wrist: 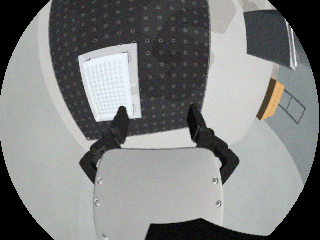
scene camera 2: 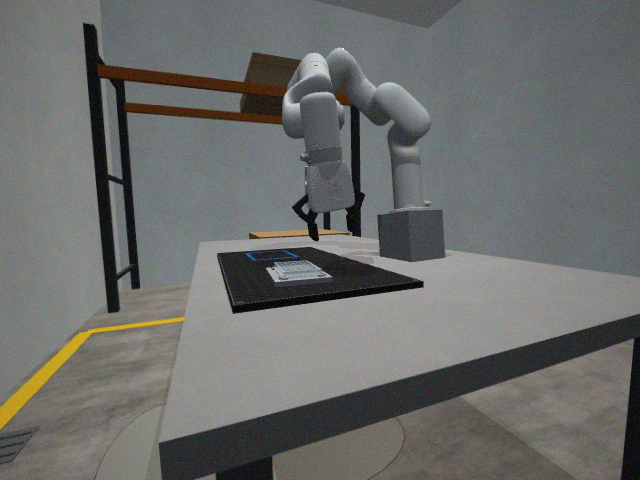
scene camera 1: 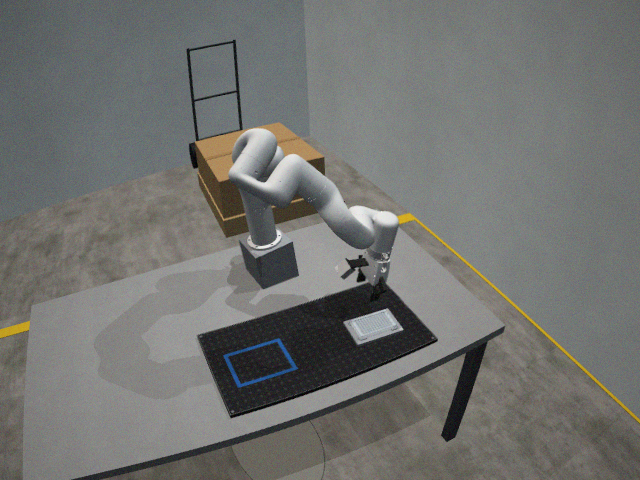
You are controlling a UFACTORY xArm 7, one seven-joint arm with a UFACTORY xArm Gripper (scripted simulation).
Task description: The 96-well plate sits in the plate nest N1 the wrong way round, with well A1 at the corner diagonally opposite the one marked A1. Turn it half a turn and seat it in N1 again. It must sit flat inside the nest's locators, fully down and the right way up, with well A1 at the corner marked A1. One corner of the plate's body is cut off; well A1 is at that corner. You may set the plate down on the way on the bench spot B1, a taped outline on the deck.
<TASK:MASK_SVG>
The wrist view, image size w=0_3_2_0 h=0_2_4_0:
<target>my gripper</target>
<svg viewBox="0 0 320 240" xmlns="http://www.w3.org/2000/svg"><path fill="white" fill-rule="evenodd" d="M267 236L247 234L222 227L222 185L238 166L239 158L228 148L226 142L215 136L211 128L207 128L196 104L190 105L187 115L191 140L197 144L196 147L159 149L121 148L120 145L126 141L130 119L126 107L119 106L111 123L111 128L102 133L102 138L90 146L90 151L79 162L85 174L94 184L93 217L98 240L264 240Z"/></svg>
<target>white 96-well plate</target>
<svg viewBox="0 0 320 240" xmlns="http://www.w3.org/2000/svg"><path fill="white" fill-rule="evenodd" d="M127 53L105 56L83 63L88 90L98 118L114 117L119 106L126 107L128 116L133 114Z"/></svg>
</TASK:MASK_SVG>
